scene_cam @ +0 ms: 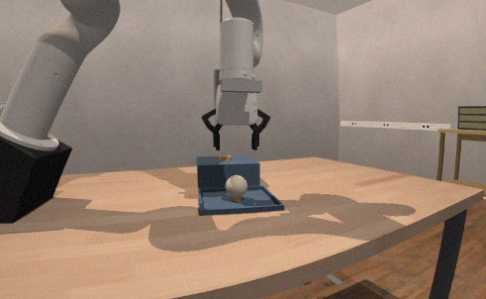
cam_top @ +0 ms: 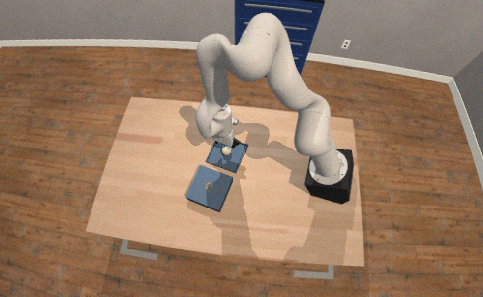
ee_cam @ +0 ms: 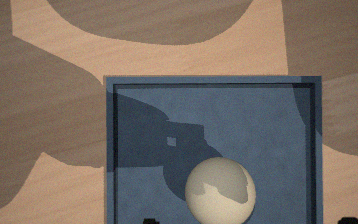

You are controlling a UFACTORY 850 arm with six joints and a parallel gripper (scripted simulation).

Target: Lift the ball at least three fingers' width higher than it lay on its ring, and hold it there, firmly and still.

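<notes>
Right now the cream ball is 100 mm below my hand. Also, from my hand: flat blue tray: 140 mm below.
</notes>
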